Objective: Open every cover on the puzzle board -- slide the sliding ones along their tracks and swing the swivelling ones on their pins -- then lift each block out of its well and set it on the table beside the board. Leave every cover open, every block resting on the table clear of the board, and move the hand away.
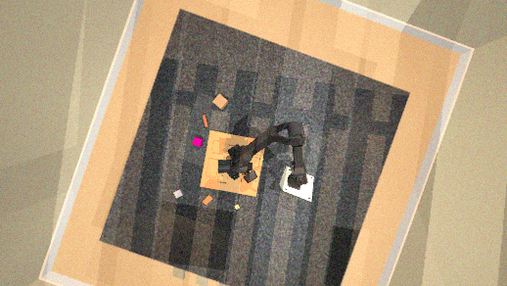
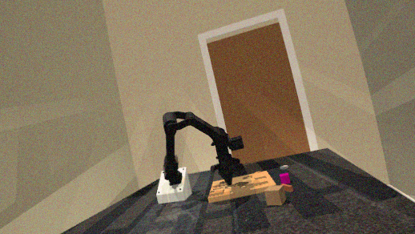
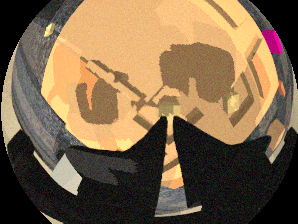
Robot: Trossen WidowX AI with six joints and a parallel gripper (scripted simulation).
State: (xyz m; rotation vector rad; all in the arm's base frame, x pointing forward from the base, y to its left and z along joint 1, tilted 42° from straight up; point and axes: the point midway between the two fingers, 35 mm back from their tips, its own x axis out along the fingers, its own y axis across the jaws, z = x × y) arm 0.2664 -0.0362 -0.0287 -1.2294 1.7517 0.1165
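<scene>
The tan wooden puzzle board is 50 mm ahead of my gripper tip, 10 mm to the left of it and 10 mm below it. From my gripper tip the other things lie so: tan cube 210 mm ahead, 250 mm to the right; then magenta block 260 mm ahead, 20 mm to the right, 10 mm below; then orange block 260 mm ahead, 130 mm to the right, 20 mm below.
</scene>
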